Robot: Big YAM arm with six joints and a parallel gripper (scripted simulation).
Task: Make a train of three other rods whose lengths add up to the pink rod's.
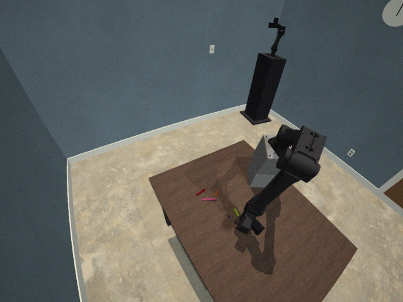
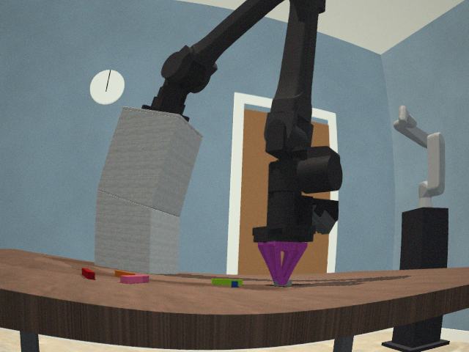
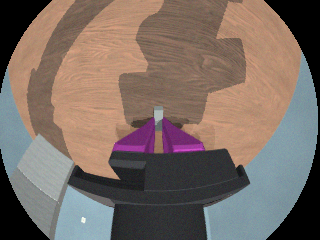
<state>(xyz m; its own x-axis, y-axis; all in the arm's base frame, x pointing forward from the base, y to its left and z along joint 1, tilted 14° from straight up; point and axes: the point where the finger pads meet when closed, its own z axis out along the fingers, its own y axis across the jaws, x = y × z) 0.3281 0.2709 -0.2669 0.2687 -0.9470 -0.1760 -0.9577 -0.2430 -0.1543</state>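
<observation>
Right now my hand is 8 cm to the left of the blue rod, 3 cm short of it and 1 cm above it. The rest, counted from my hand: grey rod: 1 cm to the left, 1 cm below; lime rod: 9 cm to the right, 2 cm behind, 1 cm below; pink rod: 24 cm to the right, 10 cm ahead, 1 cm below.
</observation>
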